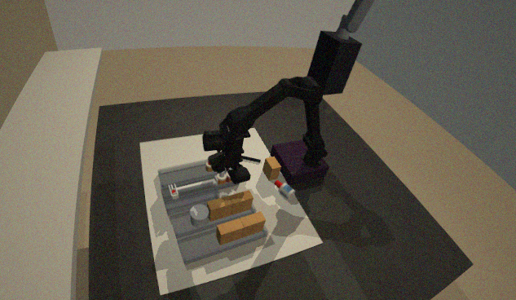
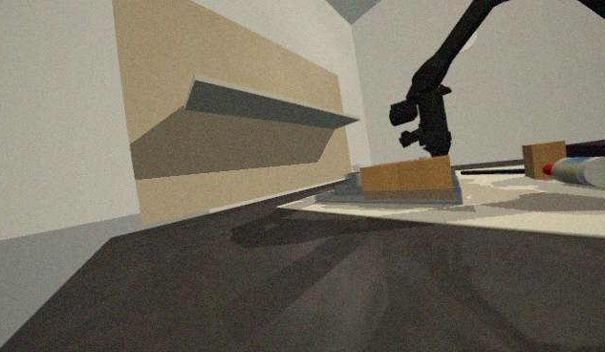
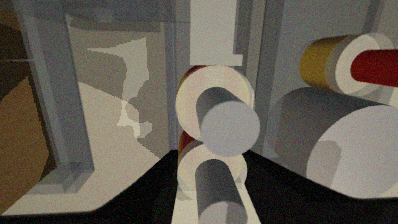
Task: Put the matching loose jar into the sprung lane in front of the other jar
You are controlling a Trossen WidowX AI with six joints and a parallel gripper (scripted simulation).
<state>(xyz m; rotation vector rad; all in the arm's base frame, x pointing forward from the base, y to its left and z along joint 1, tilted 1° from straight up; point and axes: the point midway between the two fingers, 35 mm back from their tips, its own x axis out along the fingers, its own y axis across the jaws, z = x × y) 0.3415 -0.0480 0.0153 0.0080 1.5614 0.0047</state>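
Right now the black stick is 110 mm behind my gripper tip, 100 mm to the right of it and 30 mm below it. Round my gripper tip: white pusher rod (140 mm ahead, 30 mm to the left, 20 mm above).
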